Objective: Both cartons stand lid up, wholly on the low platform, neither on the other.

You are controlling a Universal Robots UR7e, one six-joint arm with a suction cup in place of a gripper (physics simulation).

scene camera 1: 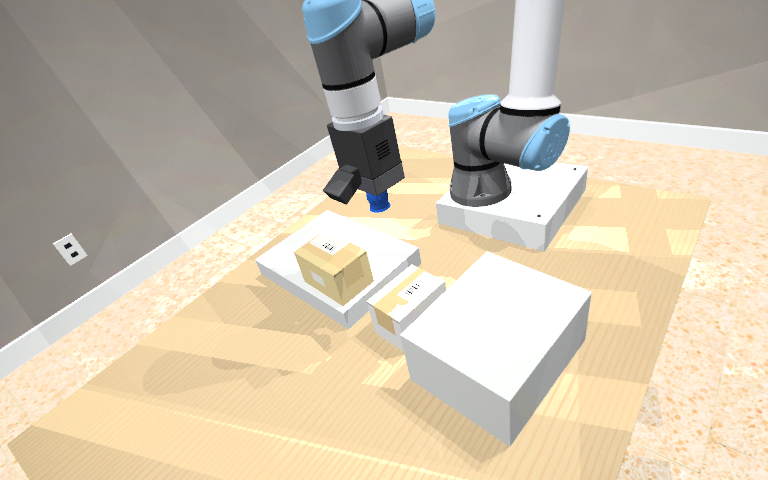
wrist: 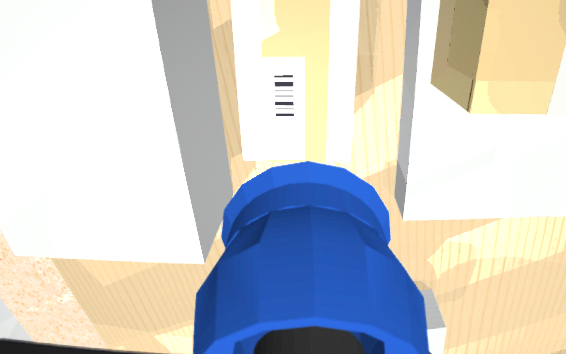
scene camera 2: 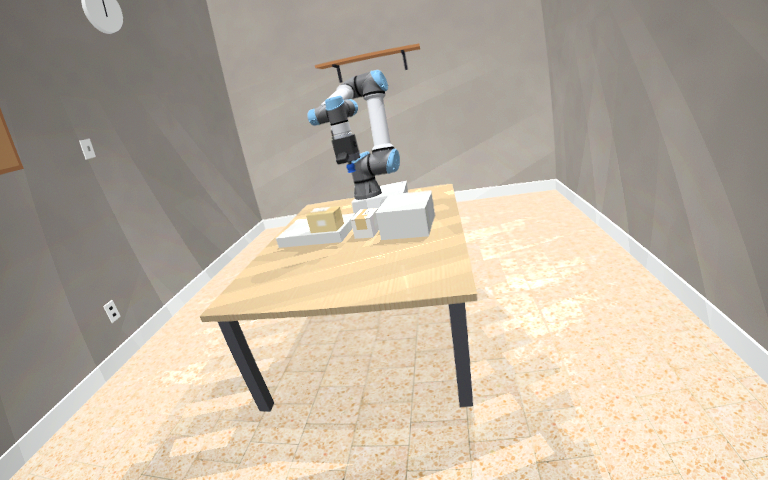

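Pixels of known places: hand at its tool point: [scene camera 1: 380, 206] [wrist: 305, 239] [scene camera 2: 352, 171]; arm's base at its link origin: [scene camera 1: 480, 191] [scene camera 2: 368, 195].
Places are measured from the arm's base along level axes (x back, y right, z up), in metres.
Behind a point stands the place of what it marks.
Observation:
The brown carton [scene camera 1: 334, 263] {x -0.443, y 0.004, z 0.068 m} [scene camera 2: 325, 220] {x -0.469, y 0.020, z 0.036 m} [wrist: 515, 50] {x -0.417, y 0.000, z 0.068 m} stands on the low white platform [scene camera 1: 376, 242] {x -0.285, y 0.080, z -0.017 m} [scene camera 2: 311, 240] {x -0.492, y 0.102, z -0.044 m} [wrist: 475, 165] {x -0.306, y 0.040, z -0.017 m}, its taped and labelled lid face up. The white carton [scene camera 1: 396, 300] {x -0.411, y -0.132, z 0.025 m} [scene camera 2: 364, 226] {x -0.445, y -0.144, z -0.012 m} [wrist: 316, 110] {x -0.361, y -0.112, z 0.025 m} stands on the table beside the platform, off it, with its tape and barcode label on top. The cartons are apart. My gripper, a blue suction cup [scene camera 1: 379, 208] [scene camera 2: 351, 168] [wrist: 306, 175], is open and holds nothing. It hangs well above the table, past the white carton's end on the robot base side.
A tall white block [scene camera 1: 498, 322] {x -0.359, y -0.325, z 0.055 m} [scene camera 2: 404, 219] {x -0.469, y -0.333, z 0.016 m} [wrist: 100, 125] {x -0.353, y -0.268, z 0.055 m} stands close beside the white carton, on the side away from the platform, with a narrow gap between them in the wrist view. The arm's white base plinth [scene camera 1: 538, 195] {x 0.049, y -0.132, z 0.006 m} is at the back of the wooden table [scene camera 1: 226, 407] {x -0.743, y -0.007, z -0.065 m} [scene camera 2: 362, 277] {x -0.794, y -0.258, z -0.065 m}.

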